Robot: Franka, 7 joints.
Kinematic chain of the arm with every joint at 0, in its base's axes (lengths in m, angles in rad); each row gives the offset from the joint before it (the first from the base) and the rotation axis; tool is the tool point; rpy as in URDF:
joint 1: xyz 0 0 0.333 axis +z
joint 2: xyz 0 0 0 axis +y
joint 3: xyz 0 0 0.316 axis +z
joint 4: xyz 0.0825 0 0 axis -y
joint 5: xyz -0.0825 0 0.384 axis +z
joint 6: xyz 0 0 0 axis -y
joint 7: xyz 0.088 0 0 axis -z
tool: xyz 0 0 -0.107 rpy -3.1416 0 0
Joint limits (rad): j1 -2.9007..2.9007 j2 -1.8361..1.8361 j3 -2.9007..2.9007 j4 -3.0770..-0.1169 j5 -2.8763..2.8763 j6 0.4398..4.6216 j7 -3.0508..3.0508
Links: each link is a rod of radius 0.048 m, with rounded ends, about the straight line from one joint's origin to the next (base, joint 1, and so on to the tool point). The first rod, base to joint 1, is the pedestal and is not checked.
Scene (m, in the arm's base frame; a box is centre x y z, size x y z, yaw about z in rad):
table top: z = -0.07
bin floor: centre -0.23 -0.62 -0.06 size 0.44 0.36 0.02 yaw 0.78
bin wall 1: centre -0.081 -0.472 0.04 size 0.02 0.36 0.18 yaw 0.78
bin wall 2: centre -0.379 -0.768 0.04 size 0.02 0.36 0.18 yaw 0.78
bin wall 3: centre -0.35 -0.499 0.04 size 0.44 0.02 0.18 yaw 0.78
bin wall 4: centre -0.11 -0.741 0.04 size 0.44 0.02 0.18 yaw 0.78
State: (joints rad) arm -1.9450 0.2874 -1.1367 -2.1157 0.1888 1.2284 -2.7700
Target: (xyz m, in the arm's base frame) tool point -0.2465 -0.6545 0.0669
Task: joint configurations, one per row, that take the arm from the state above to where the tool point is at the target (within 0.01 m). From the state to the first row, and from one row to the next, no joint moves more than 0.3 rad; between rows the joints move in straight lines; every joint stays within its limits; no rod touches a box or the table.
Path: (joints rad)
1: -1.7952 0.4579 -0.9594 -1.8561 0.2249 1.3935 -2.7700
2: -1.6454 0.6283 -0.7821 -1.5965 0.2610 1.5586 -2.7700
3: -1.4957 0.7988 -0.6048 -1.3369 0.2972 1.7237 -2.7700
4: -1.5279 0.9970 -0.5628 -1.2740 0.3111 1.8254 -2.7700
5: -1.5601 1.1953 -0.5208 -1.2111 0.3250 1.9270 -2.7700

